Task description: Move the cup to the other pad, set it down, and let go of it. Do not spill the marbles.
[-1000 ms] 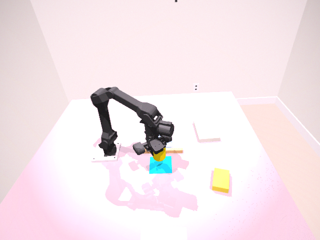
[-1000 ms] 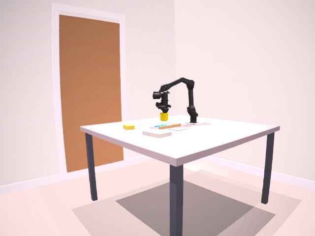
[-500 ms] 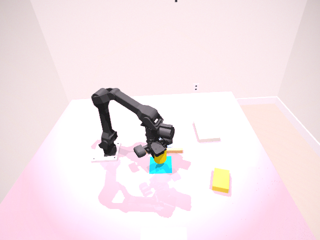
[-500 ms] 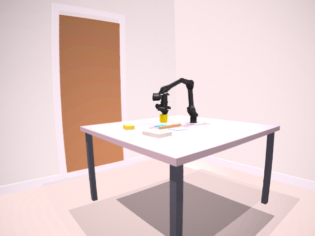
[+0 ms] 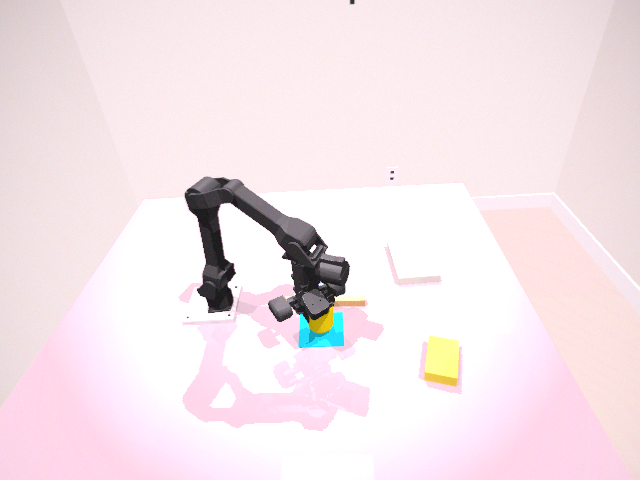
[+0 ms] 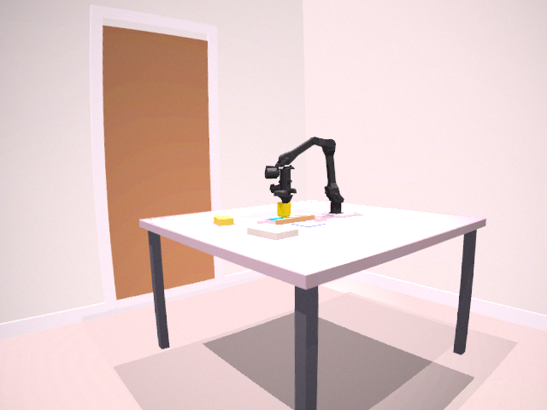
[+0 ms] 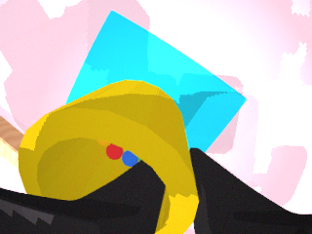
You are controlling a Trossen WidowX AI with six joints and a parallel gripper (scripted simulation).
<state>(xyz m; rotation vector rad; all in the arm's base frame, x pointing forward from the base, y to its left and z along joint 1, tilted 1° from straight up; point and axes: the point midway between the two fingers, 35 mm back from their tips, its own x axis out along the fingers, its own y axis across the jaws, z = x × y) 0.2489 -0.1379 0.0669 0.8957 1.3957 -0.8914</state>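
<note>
Right now the cyan pad is 6 cm below my gripper tip, 3 cm ahead of it and 1 cm to the left of it. Also, from my gripper tip: blue outlined square: 20 cm to the left, 6 cm below, 5 cm ahead; thin wooden strip: 10 cm to the left, 5 cm below, 4 cm ahead; yellow cup: 2 cm ahead, 1 cm to the left.
</note>
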